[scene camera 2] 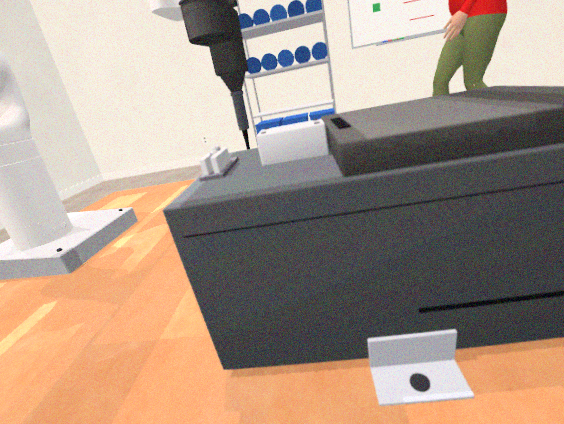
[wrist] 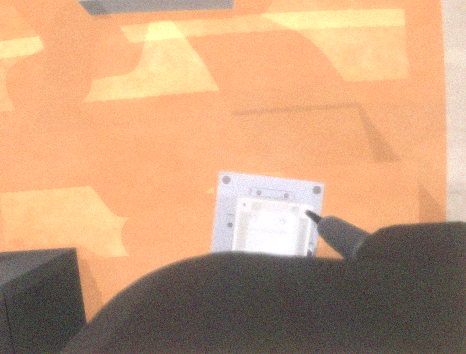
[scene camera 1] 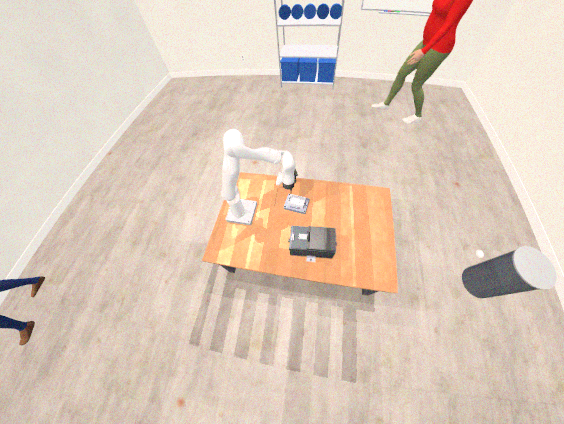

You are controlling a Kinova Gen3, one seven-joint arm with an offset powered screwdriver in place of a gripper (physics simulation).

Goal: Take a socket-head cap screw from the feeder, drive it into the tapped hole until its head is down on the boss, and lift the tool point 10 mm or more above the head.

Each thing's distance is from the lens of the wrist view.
grey fixture plate point(wrist: 241, 183): 32 cm
